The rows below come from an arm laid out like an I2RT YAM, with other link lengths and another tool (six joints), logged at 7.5 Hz.
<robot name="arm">
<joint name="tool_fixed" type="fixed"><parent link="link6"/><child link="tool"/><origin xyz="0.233 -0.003 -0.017" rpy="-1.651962 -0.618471 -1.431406"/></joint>
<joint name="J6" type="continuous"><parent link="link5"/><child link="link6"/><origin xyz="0.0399 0 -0.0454" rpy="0 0 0"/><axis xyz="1 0 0"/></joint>
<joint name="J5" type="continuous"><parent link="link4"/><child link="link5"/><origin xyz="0.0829 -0.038 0.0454" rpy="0 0 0"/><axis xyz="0 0 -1"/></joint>
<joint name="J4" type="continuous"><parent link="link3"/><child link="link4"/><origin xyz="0.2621 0.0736 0.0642" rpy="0 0 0"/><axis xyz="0 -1 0"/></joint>
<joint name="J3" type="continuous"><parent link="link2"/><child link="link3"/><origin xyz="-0.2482 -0.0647 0" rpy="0 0 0"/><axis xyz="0 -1 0"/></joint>
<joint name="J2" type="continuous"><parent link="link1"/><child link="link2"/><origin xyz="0.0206 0.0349 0.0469" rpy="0 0 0"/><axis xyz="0 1 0"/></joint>
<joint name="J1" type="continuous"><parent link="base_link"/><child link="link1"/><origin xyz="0 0 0.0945" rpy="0 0 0"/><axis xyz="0 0 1"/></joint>
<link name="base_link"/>
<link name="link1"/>
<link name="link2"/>
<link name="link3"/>
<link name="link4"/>
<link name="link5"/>
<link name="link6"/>
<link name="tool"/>
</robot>
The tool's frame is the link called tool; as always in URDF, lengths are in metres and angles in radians. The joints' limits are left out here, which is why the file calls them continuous.
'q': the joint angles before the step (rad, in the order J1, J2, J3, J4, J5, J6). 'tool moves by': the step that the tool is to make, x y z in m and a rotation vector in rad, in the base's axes. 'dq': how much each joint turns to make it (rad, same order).
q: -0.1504 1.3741 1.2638 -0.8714 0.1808 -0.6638
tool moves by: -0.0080 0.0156 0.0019 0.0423 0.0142 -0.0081
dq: 0.0220 -0.0069 0.0252 -0.0602 -0.0171 0.0477
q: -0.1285 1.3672 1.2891 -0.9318 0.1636 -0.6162
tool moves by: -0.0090 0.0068 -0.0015 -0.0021 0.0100 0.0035
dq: 0.0217 -0.0266 -0.0209 -0.0177 0.0123 0.0139
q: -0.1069 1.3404 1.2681 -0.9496 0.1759 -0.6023
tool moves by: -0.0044 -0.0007 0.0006 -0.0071 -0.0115 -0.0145
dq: 0.0078 -0.0285 -0.0286 0.0093 0.0167 0.0161
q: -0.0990 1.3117 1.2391 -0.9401 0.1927 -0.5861
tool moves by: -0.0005 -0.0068 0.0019 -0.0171 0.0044 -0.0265
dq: 0.0024 0.0130 0.0149 -0.0079 0.0300 0.0157
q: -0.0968 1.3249 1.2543 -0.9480 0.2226 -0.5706
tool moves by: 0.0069 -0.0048 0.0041 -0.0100 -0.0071 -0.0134
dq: -0.0010 0.0253 0.0277 0.0043 0.0144 0.0058
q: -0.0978 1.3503 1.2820 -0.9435 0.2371 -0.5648
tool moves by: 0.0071 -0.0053 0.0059 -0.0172 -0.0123 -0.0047
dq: -0.0012 0.0162 0.0212 0.0103 0.0153 -0.0058
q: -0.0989 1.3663 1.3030 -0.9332 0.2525 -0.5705
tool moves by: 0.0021 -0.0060 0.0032 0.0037 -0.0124 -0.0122
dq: -0.0187 0.0011 0.0063 0.0074 -0.0077 -0.0027
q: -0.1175 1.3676 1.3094 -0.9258 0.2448 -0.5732
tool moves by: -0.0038 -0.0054 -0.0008 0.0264 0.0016 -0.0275
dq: -0.0286 0.0038 0.0113 -0.0158 -0.0223 0.0138
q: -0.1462 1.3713 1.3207 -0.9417 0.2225 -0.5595
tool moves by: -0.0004 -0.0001 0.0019 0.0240 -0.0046 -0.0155
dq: -0.0130 0.0051 0.0176 -0.0150 -0.0191 0.0158
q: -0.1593 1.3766 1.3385 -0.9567 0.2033 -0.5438
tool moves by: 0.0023 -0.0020 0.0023 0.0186 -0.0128 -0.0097
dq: -0.0176 0.0029 0.0097 0.0018 -0.0215 0.0047
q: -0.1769 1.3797 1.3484 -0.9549 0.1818 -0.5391
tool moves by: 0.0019 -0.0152 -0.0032 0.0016 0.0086 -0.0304
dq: -0.0362 0.0341 0.0223 0.0040 -0.0031 -0.0050
